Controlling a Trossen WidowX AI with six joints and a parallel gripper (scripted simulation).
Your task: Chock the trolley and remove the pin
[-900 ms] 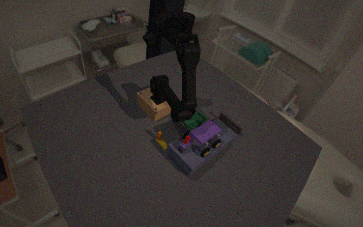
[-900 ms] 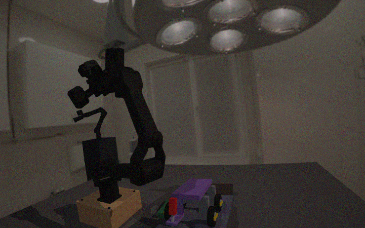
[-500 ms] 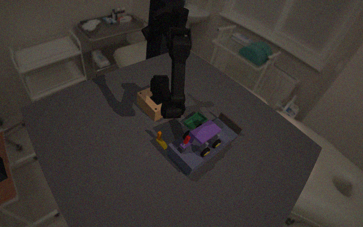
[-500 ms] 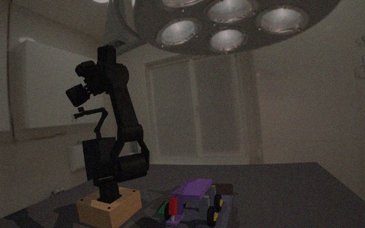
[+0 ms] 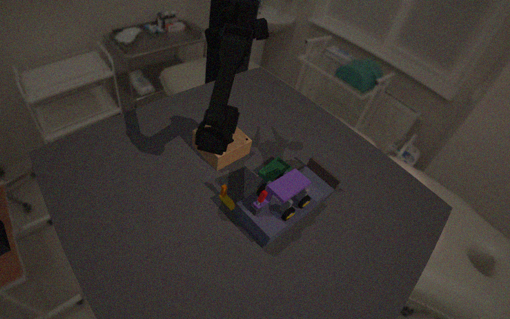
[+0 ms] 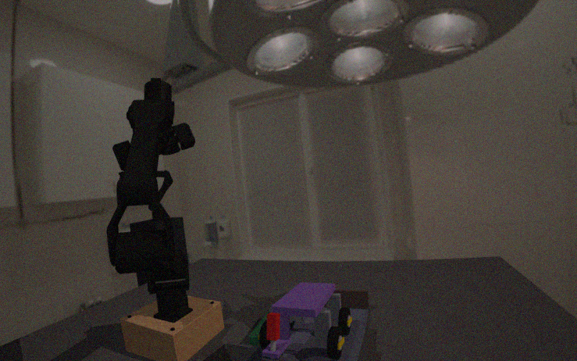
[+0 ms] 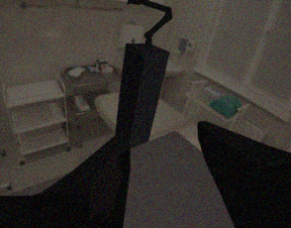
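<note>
Right now the yellow chock is 430 mm below my gripper tip, 290 mm ahead of it and 220 mm to the right of it. Also, from my gripper tip: purple trolley (430 mm ahead, 340 mm below, 110 mm to the right); green tray (460 mm below, 300 mm ahead, 10 mm to the left); red-headed stop pin (400 mm ahead, 330 mm below, 210 mm to the right).
</note>
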